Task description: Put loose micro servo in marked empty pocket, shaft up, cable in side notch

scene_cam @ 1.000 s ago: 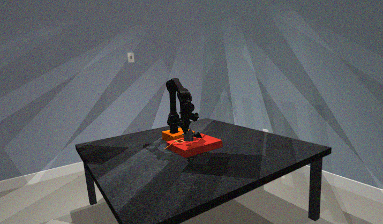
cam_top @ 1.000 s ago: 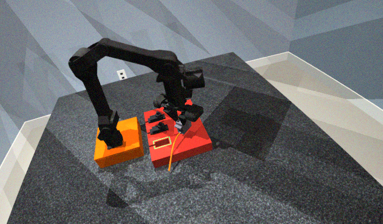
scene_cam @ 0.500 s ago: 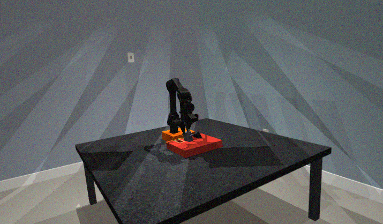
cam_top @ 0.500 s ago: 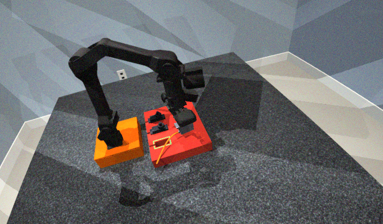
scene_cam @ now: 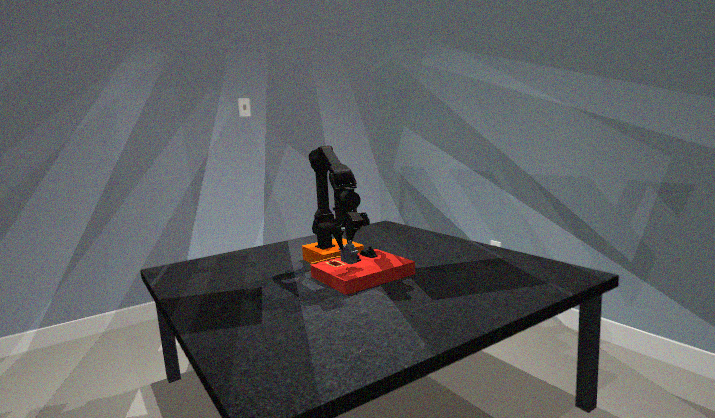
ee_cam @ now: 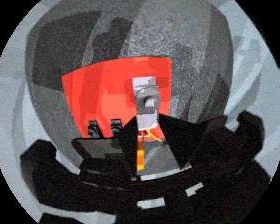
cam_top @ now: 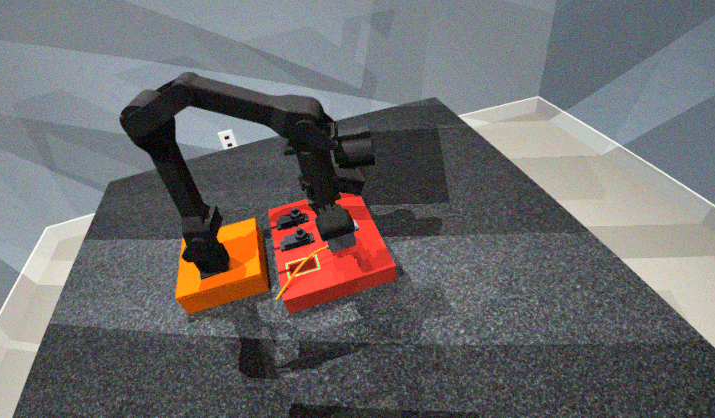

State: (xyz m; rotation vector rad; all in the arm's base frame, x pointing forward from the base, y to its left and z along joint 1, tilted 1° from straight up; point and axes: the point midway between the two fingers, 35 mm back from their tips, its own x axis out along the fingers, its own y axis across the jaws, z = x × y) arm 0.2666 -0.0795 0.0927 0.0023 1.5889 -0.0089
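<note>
The red robot deck is 10 cm below my gripper tip, 7 cm to the left of it and 3 cm ahead of it.
</note>
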